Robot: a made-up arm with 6 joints. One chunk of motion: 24 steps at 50 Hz.
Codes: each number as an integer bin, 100 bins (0 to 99) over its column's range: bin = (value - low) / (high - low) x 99, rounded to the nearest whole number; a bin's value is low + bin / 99 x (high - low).
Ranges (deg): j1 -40..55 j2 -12..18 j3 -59..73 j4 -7..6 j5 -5..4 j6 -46..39
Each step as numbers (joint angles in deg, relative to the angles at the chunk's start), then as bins.
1 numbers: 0.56 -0.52 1.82 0.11 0.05 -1.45
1 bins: 42 38 46 54 56 52
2 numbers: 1.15 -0.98 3.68 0.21 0.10 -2.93
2 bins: 43 36 47 55 56 50
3 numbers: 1.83 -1.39 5.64 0.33 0.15 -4.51
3 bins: 44 35 48 56 57 48
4 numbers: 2.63 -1.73 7.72 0.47 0.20 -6.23
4 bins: 44 34 50 57 57 46
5 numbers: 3.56 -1.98 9.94 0.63 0.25 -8.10
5 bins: 45 33 52 58 58 44
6 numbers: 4.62 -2.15 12.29 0.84 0.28 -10.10
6 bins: 46 33 53 60 58 42
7 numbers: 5.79 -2.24 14.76 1.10 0.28 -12.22
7 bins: 48 32 55 62 58 39
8 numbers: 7.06 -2.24 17.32 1.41 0.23 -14.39
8 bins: 49 32 57 64 58 37
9 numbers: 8.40 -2.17 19.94 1.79 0.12 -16.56
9 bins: 50 32 59 67 56 34
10 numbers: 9.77 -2.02 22.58 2.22 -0.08 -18.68
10 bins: 52 33 61 70 54 32
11 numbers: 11.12 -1.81 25.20 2.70 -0.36 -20.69
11 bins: 53 34 63 74 51 29
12 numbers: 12.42 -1.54 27.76 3.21 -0.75 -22.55
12 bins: 55 35 65 78 47 27
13 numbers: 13.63 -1.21 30.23 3.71 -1.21 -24.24
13 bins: 56 36 67 82 42 25
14 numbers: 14.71 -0.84 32.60 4.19 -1.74 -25.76
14 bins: 57 37 69 85 36 24
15 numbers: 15.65 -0.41 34.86 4.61 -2.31 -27.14
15 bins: 58 38 70 88 30 22
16 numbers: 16.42 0.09 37.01 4.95 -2.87 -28.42
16 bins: 59 40 72 91 23 20
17 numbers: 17.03 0.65 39.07 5.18 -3.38 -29.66
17 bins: 59 42 74 93 18 19
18 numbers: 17.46 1.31 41.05 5.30 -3.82 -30.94
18 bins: 60 44 75 94 13 18
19 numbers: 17.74 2.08 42.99 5.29 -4.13 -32.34
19 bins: 60 46 76 94 10 16
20 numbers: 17.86 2.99 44.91 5.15 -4.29 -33.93
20 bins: 60 49 78 93 8 14
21 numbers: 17.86 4.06 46.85 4.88 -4.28 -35.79
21 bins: 60 53 79 90 8 12
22 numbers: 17.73 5.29 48.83 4.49 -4.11 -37.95
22 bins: 60 57 81 88 10 9
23 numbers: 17.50 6.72 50.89 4.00 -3.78 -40.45
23 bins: 60 62 82 84 13 6
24 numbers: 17.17 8.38 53.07 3.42 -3.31 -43.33
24 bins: 60 67 84 79 19 3
